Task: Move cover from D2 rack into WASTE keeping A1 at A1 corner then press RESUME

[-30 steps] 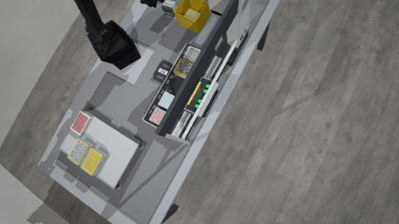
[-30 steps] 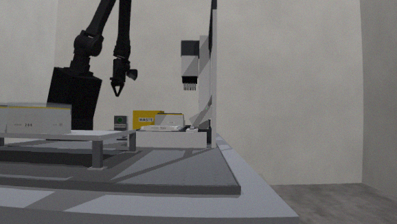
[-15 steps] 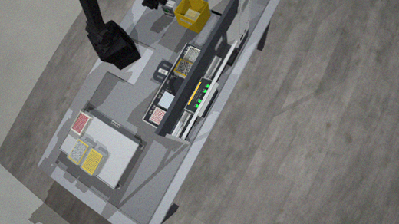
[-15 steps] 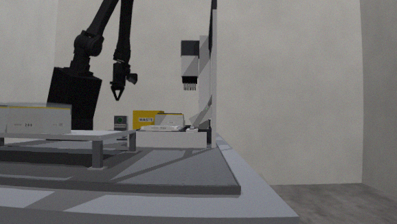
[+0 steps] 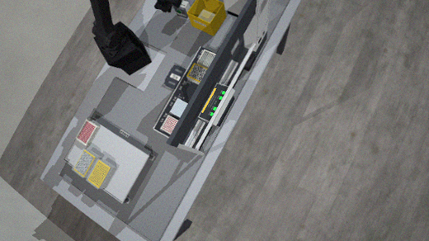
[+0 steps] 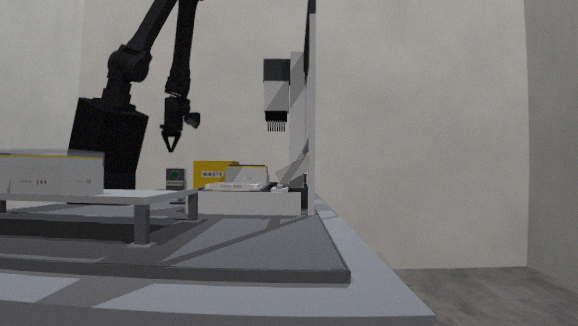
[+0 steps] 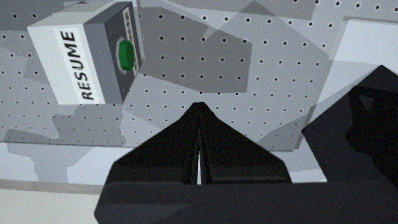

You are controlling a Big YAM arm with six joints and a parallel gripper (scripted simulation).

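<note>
Now: the resume box 2 cm behind my hand, 8 cm to the left of it and 11 cm below it. The rest, counted from my hand: clear cover 13 cm ahead, 14 cm to the left, 15 cm below; tip rack 35 cm ahead, 18 cm to the right, 8 cm below; yellow waste bin 13 cm ahead, 14 cm to the left, 13 cm below.
</note>
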